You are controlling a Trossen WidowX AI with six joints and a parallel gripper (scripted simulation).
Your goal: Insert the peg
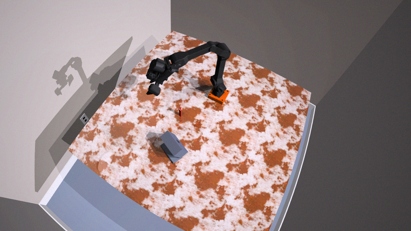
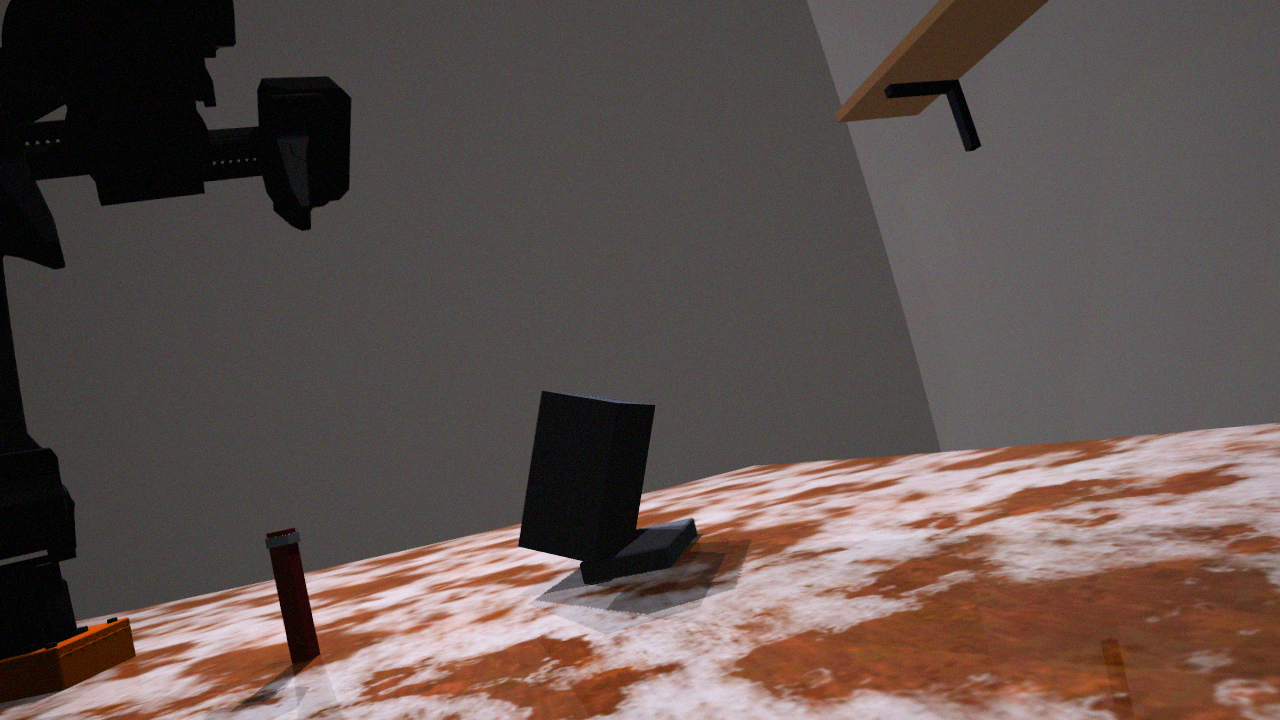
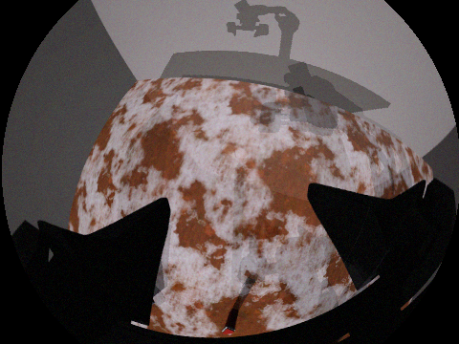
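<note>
Right now the peg is 180 mm to the left of my gripper tip, 140 mm below it and 70 mm behind it. The rest, counted from my gripper tip: grey sloped panel: 290 mm to the left, 130 mm ahead, 120 mm below.
</note>
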